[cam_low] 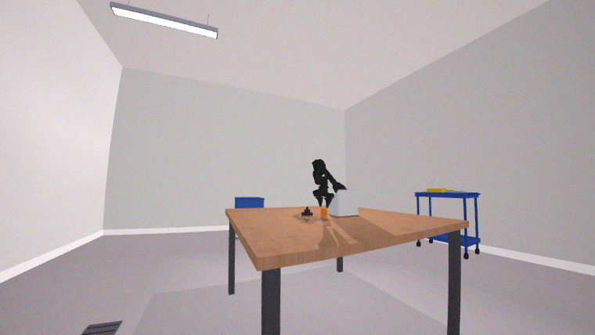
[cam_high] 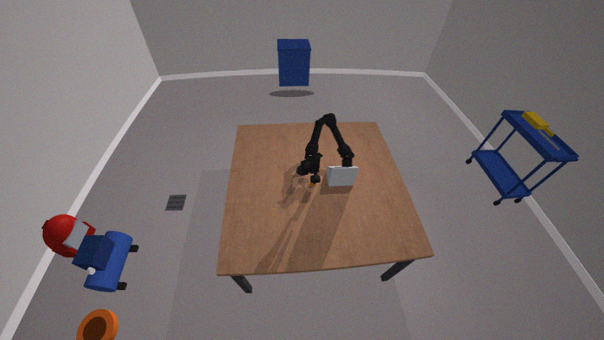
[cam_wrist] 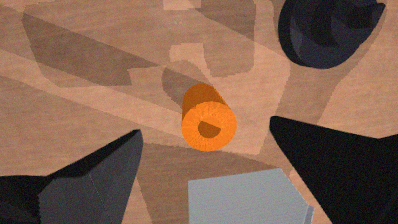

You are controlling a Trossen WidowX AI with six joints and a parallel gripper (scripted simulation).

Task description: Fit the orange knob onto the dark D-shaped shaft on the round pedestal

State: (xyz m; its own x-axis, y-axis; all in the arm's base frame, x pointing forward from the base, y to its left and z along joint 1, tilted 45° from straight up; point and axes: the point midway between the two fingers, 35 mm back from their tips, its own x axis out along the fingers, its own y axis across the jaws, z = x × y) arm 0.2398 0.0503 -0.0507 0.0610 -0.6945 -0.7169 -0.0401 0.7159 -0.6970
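The orange knob lies 40 mm below my gripper tip. From my gripper tip the other things lie so: dark round pedestal: 120 mm to the right, 70 mm ahead, 40 mm below.
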